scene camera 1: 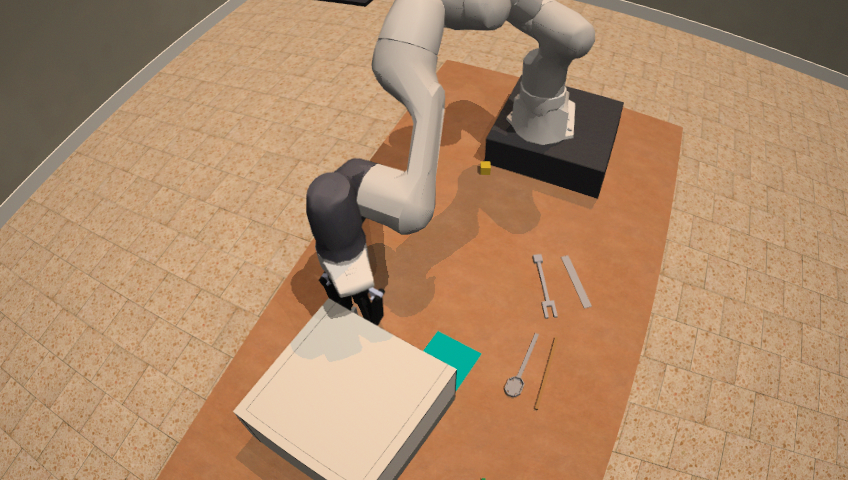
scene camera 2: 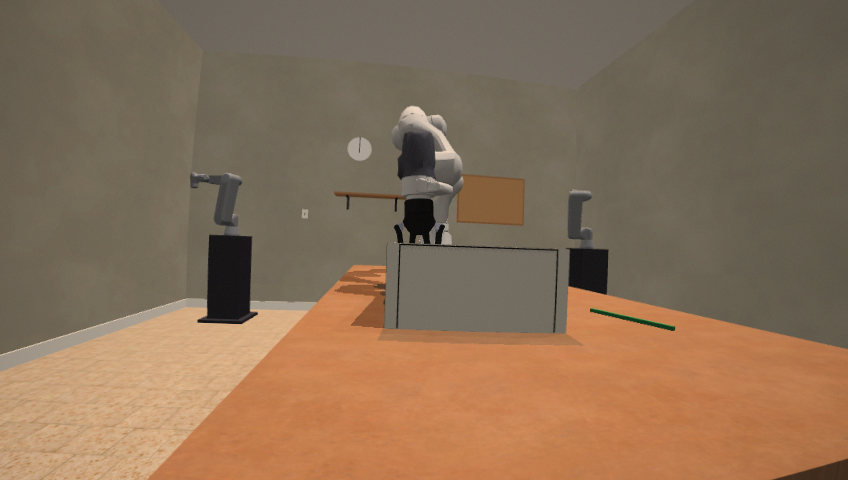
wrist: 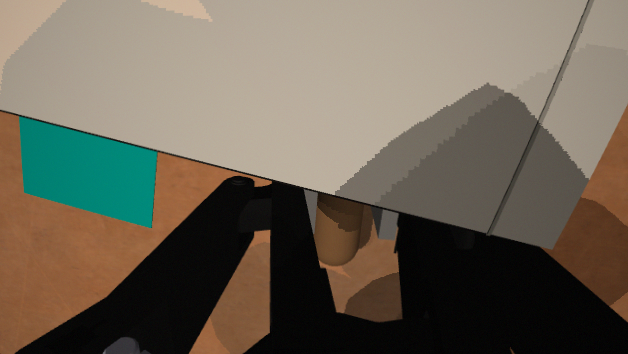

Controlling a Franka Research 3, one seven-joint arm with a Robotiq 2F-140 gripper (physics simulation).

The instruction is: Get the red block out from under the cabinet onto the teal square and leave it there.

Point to a teal square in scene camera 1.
461,357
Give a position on a hooked rod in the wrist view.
At 338,222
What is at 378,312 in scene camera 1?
My gripper.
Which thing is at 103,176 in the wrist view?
A teal square.
